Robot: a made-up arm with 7 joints. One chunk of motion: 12 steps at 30 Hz.
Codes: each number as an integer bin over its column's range. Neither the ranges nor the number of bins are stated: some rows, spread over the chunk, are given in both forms.
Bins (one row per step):
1: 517 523 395 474 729 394
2: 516 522 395 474 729 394
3: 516 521 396 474 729 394
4: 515 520 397 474 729 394
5: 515 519 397 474 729 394
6: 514 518 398 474 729 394
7: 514 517 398 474 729 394
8: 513 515 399 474 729 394
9: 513 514 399 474 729 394
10: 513 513 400 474 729 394
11: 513 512 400 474 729 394
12: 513 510 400 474 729 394
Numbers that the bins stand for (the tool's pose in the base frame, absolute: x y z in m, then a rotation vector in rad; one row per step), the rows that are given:
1: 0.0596 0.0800 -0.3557 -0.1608 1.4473 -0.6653
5: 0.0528 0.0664 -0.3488 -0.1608 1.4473 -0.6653
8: 0.0459 0.0528 -0.3420 -0.1608 1.4473 -0.6653
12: 0.0459 0.0357 -0.3386 -0.1608 1.4473 -0.6653
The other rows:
2: 0.0562 0.0766 -0.3557 -0.1608 1.4473 -0.6653
3: 0.0562 0.0732 -0.3523 -0.1608 1.4473 -0.6653
4: 0.0528 0.0698 -0.3488 -0.1608 1.4473 -0.6653
6: 0.0493 0.0630 -0.3454 -0.1608 1.4473 -0.6653
7: 0.0493 0.0596 -0.3454 -0.1608 1.4473 -0.6653
9: 0.0459 0.0493 -0.3420 -0.1608 1.4473 -0.6653
10: 0.0459 0.0459 -0.3386 -0.1608 1.4473 -0.6653
11: 0.0459 0.0425 -0.3386 -0.1608 1.4473 -0.6653

